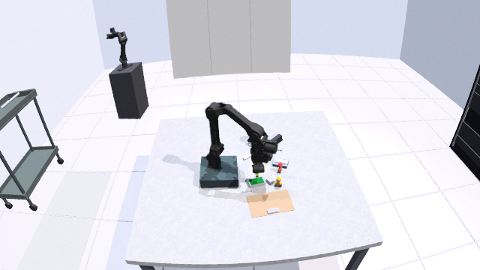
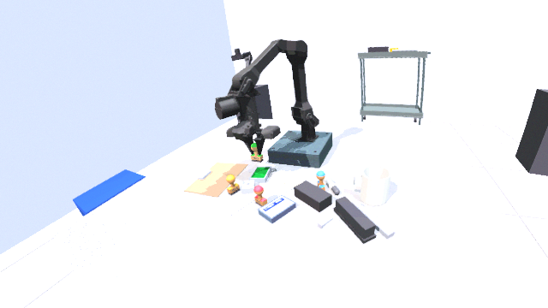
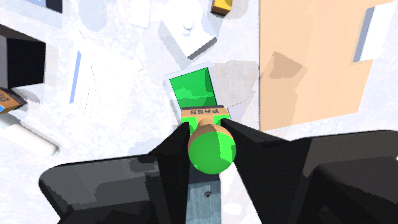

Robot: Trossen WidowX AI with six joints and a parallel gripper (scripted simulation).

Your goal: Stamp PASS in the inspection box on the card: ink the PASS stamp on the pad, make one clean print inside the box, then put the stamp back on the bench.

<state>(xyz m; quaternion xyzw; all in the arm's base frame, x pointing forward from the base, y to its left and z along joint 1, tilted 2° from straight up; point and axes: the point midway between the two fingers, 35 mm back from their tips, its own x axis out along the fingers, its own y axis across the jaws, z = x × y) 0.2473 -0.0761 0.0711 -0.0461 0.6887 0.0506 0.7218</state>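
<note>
Now: the green ink pad 80 mm below my gripper tip. Also, from my gripper tip: red-knobbed stamp (130 mm ahead, 110 mm to the left, 70 mm below); then cream inspection card (130 mm to the left, 90 mm below); then yellow-knobbed stamp (120 mm ahead, 70 mm below, 20 mm to the right).
</note>
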